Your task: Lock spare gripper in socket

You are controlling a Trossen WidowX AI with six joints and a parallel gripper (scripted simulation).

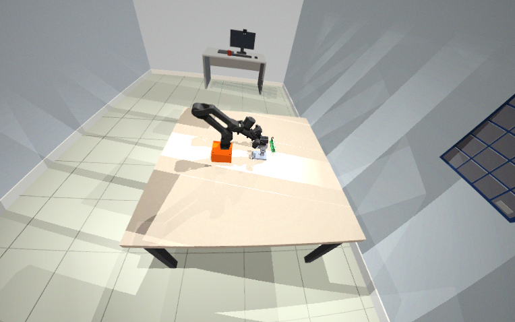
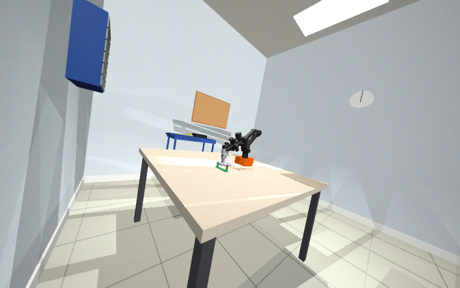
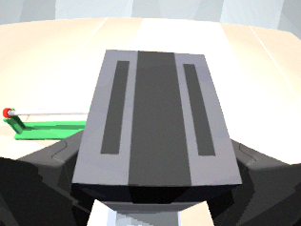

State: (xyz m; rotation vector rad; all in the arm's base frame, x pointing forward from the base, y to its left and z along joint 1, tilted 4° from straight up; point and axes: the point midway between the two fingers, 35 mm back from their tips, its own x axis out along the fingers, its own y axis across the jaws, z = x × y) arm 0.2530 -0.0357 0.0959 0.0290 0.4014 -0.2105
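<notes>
My gripper tip is 1 cm past the spare gripper and 1 cm above it. Round my gripper tip: mount: 9 cm below, 2 cm behind, 1 cm to the left; green rest: 12 cm below, 11 cm to the left, 11 cm ahead.
</notes>
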